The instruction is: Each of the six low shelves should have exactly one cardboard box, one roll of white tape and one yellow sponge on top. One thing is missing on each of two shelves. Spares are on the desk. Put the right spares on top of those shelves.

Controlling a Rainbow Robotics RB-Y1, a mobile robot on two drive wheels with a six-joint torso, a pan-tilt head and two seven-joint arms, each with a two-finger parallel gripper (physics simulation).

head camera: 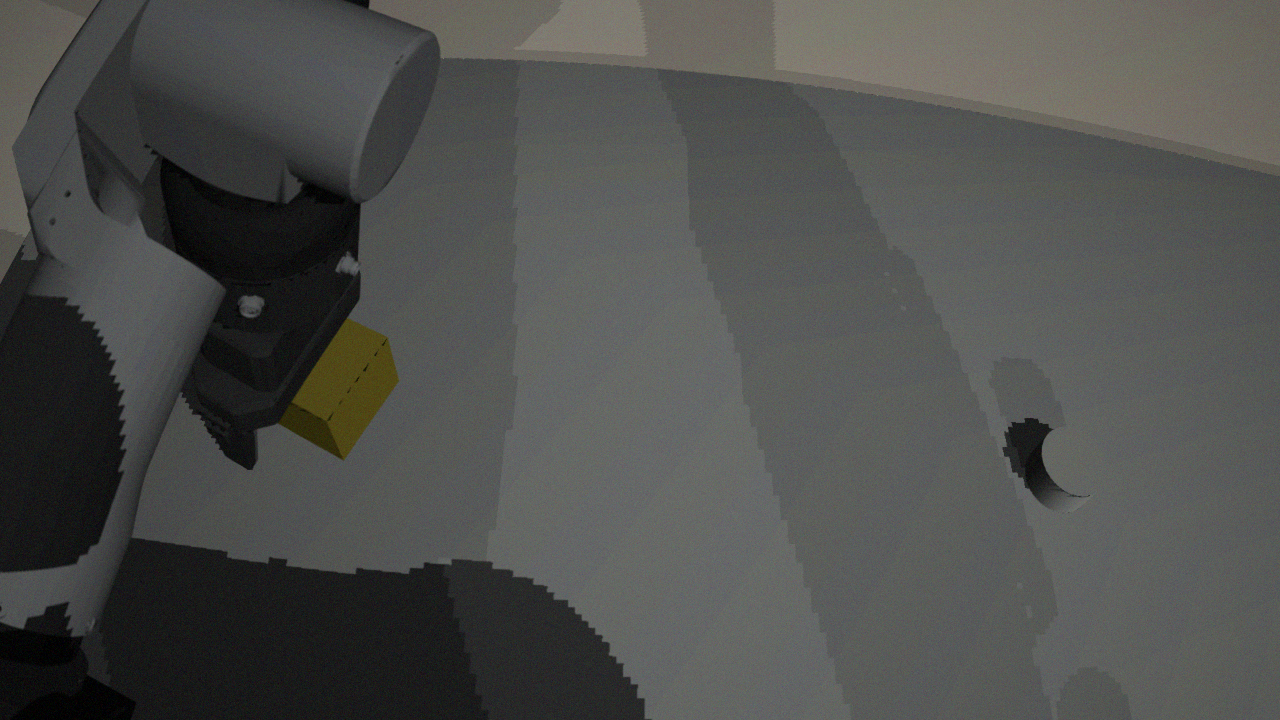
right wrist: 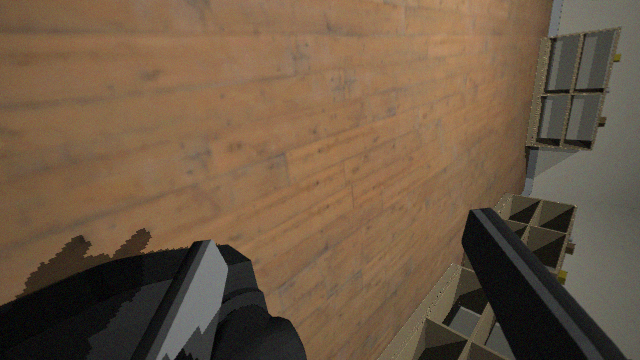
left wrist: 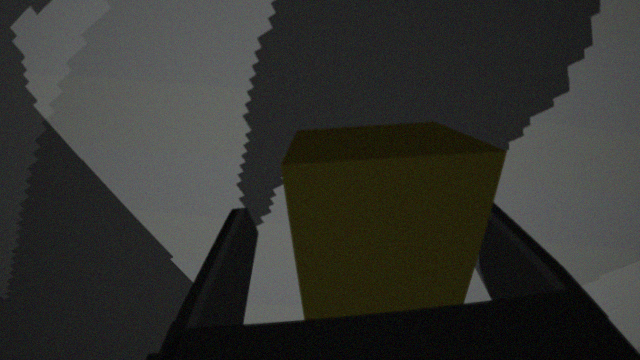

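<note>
A yellow sponge (head camera: 349,380) (left wrist: 390,230) stands on the grey desk (head camera: 608,358) (left wrist: 165,150). My left gripper (head camera: 284,413) (left wrist: 348,208) is open around it, one finger on either side; a gap shows at the left finger in the left wrist view. The arm partly hides the sponge in the head view. A round white object, apparently a tape roll (head camera: 1058,498), is at the right of the head view. My right gripper (right wrist: 339,240) is open and empty above the wooden floor. A far low shelf (right wrist: 540,75) bears a small yellow thing (right wrist: 617,58) and a brown box (right wrist: 602,121).
In the right wrist view, two more low shelves stand at the right, a middle one (right wrist: 530,226) and a nearer one (right wrist: 434,306), partly behind a finger. A brown box (right wrist: 570,248) and a yellow thing (right wrist: 562,276) show there. The desk's curved edge crosses the top of the head view.
</note>
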